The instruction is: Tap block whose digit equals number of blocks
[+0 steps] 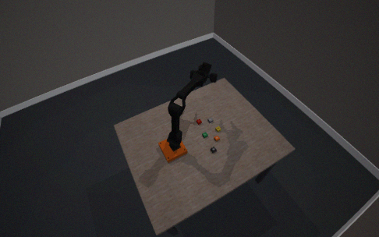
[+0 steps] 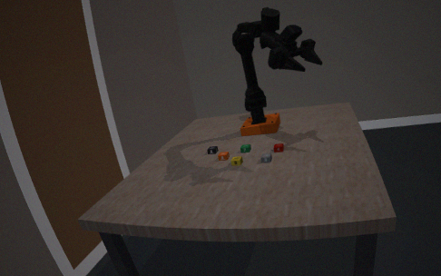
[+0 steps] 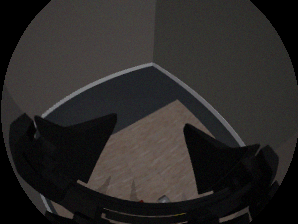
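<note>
Now: gripper tip 420 mm to the left of the black block, 290 mm above it and 220 mm past it. Round my gripper tip: red block: 290 mm below, 160 mm to the right, 160 mm behind; yellow block: 300 mm to the right, 290 mm below, 80 mm behind; grey block: 290 mm below, 200 mm to the right, 80 mm behind.
</note>
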